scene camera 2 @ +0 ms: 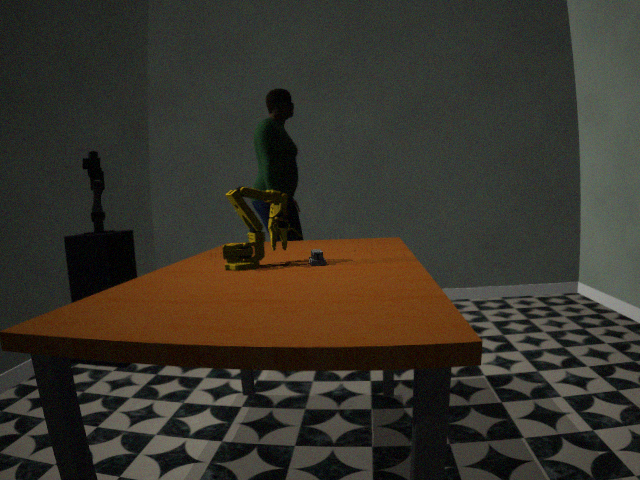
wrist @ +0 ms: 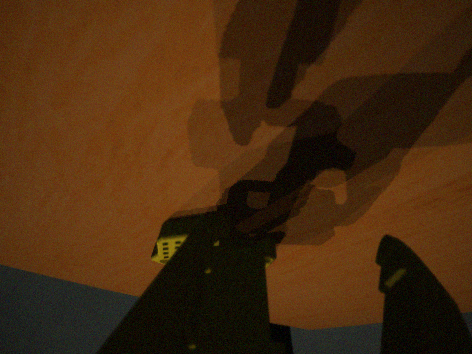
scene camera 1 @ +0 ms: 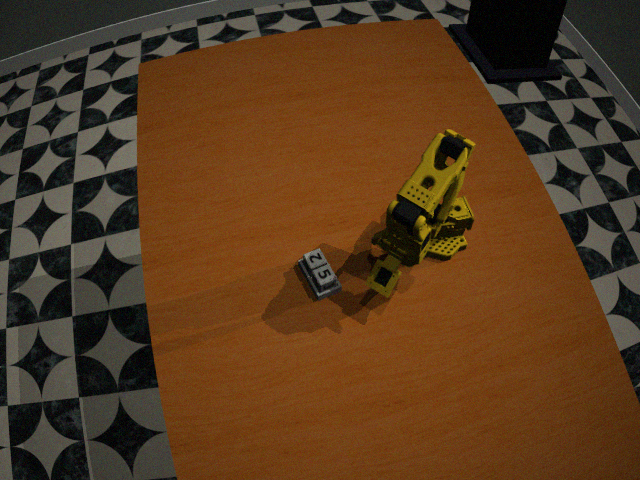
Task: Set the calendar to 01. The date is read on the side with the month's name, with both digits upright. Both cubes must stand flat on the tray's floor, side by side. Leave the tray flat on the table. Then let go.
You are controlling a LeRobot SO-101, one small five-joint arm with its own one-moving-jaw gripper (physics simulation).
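The grey tray (scene camera 1: pixel 329 293) (scene camera 2: pixel 318 263) lies flat on the table, left of the arm in scene view 1. Two white cubes stand in it side by side. The upper-left cube (scene camera 1: pixel 314 257) shows a 2 on top and the other cube (scene camera 1: pixel 324 274) shows a 5 on top. The side with the month's name and its digits cannot be read. My gripper (scene camera 2: pixel 279 249) (wrist: pixel 305 230) points down above the table between the arm's base and the tray, apart from both cubes. Its jaws stand apart with a gap, empty. The calendar does not show in the wrist view.
The wooden table (scene camera 1: pixel 248 155) (scene camera 2: pixel 289 310) (wrist: pixel 90 125) carries the yellow arm base (scene camera 1: pixel 447 248) (scene camera 2: pixel 240 258). Shadows of the arm fall across the tray and the wood. A person (scene camera 2: pixel 276 155) stands beyond the table, and a dark pedestal (scene camera 1: pixel 516 36) (scene camera 2: pixel 100 263) stands on the floor.
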